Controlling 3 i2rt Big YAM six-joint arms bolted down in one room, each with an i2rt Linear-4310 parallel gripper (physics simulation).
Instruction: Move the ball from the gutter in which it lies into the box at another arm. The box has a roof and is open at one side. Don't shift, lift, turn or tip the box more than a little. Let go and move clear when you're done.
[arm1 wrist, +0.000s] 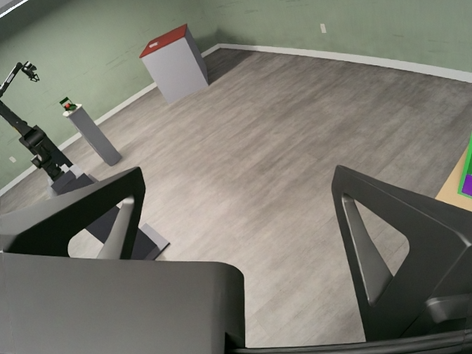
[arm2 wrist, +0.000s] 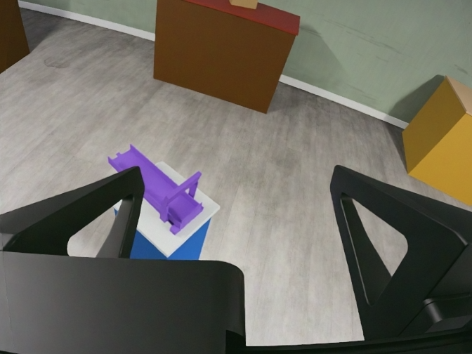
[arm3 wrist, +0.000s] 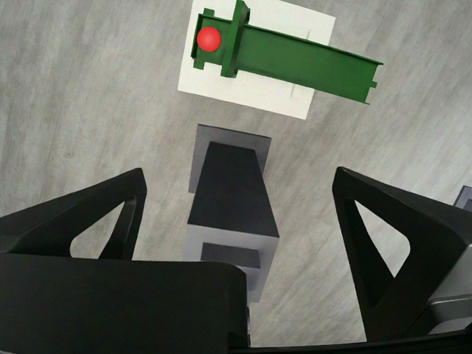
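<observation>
A red ball (arm3 wrist: 208, 39) lies at the closed end of the green gutter (arm3 wrist: 300, 61), beside its upright handle; the gutter rests on a white stand top (arm3 wrist: 255, 102). The ball (arm1 wrist: 68, 106) also shows small in the arm1 wrist view. A purple gutter (arm2 wrist: 157, 185) with a handle, no ball seen in it, rests on another white stand top (arm2 wrist: 167, 246). At the right edge of the arm1 wrist view part of a green and purple object (arm1 wrist: 468, 184), perhaps the box, shows. The arm1 gripper (arm1 wrist: 239, 167), arm2 gripper (arm2 wrist: 237, 167) and arm3 gripper (arm3 wrist: 240, 169) are open and empty, away from these things.
In the arm1 wrist view another arm (arm1 wrist: 35, 140) stands by a narrow grey pedestal (arm1 wrist: 95, 137), with a red-topped cabinet (arm1 wrist: 177, 70) behind. The arm2 wrist view shows a brown cabinet (arm2 wrist: 220, 55) and a yellow cabinet (arm2 wrist: 440, 145). A dark arm pedestal (arm3 wrist: 232, 190) stands below arm3.
</observation>
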